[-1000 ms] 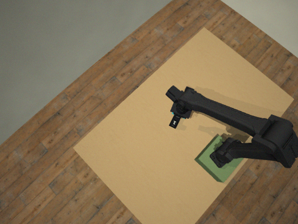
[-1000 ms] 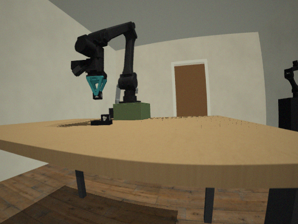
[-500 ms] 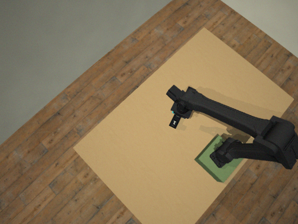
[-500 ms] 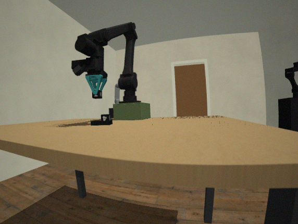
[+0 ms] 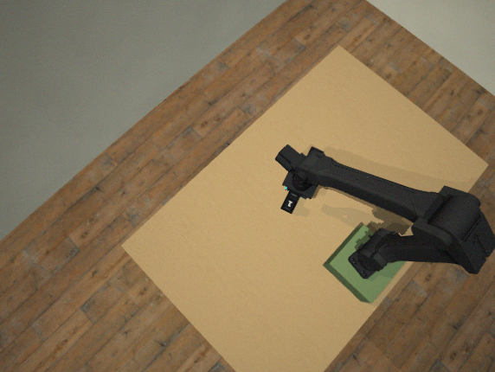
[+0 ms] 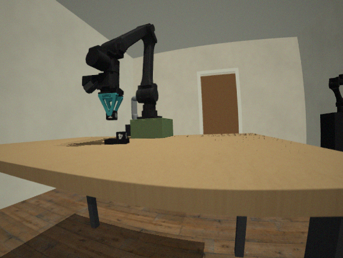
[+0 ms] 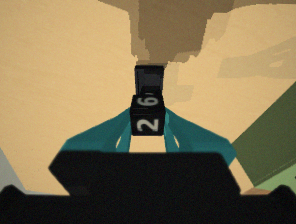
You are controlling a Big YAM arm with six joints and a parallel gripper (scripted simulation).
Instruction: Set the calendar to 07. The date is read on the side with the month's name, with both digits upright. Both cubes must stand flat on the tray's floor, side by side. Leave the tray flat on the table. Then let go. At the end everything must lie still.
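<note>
My hand is 10 cm above the black calendar tray, 2 cm to the right of it and 1 cm past it. From my hand the other things lie so: digit cube: 1 cm below.
</note>
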